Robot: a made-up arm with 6 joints. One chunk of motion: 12 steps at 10 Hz.
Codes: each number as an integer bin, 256 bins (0 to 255) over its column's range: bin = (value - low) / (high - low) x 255, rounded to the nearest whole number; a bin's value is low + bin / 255 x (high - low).
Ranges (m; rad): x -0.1..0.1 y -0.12..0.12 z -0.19..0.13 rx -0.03..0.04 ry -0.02..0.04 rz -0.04..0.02
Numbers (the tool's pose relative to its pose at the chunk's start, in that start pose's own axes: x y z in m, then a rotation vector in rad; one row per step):
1: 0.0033 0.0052 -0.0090 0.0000 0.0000 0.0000
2: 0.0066 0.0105 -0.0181 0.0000 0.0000 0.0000
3: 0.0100 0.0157 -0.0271 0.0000 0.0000 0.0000
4: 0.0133 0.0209 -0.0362 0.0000 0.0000 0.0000
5: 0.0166 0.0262 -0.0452 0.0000 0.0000 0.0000
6: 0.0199 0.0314 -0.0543 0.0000 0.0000 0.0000
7: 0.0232 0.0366 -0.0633 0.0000 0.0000 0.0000
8: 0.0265 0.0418 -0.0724 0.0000 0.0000 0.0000
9: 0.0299 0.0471 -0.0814 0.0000 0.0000 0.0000
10: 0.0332 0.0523 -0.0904 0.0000 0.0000 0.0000
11: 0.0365 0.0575 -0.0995 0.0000 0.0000 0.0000
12: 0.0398 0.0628 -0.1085 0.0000 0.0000 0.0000
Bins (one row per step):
1: 132 133 144 109 85 170
2: 136 139 137 109 85 170
3: 140 144 130 109 85 170
4: 144 150 123 109 85 170
5: 149 155 115 109 85 170
6: 153 161 108 109 85 170
7: 157 166 101 109 85 170
8: 161 172 94 109 85 170
9: 166 178 87 109 85 170
10: 170 183 79 109 85 170
11: 174 189 72 109 85 170
12: 178 194 65 109 85 170

